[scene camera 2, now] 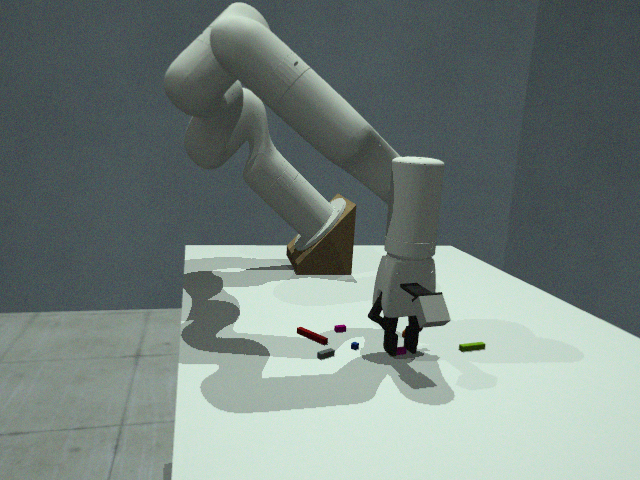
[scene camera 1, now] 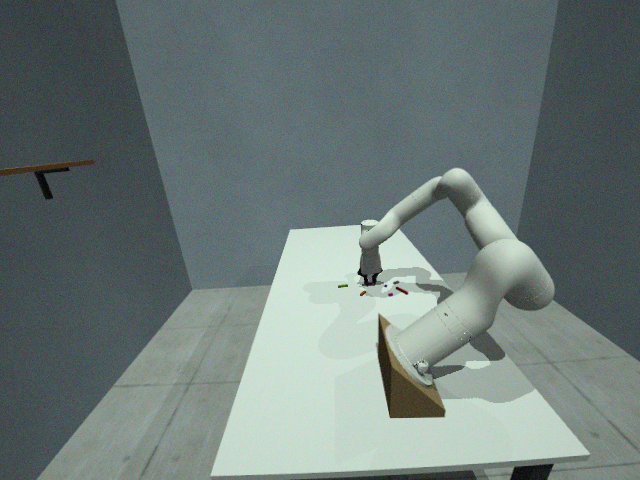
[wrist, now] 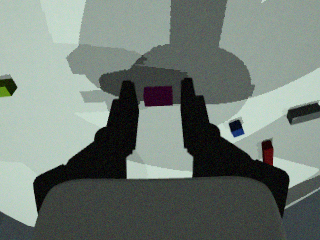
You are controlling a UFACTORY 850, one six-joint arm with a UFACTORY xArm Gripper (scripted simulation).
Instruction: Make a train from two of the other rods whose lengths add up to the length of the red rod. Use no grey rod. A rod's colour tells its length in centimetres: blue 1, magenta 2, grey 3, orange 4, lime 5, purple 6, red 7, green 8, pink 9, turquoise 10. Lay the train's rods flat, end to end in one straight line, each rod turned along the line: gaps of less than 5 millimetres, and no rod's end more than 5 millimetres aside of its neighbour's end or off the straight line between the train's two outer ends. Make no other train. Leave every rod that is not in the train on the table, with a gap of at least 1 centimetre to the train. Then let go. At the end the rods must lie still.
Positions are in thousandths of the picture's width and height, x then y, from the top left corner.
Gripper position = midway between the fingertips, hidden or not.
Observation:
I see my gripper (scene camera 2: 624, 734).
My gripper shows as well in the wrist view (wrist: 495, 394).

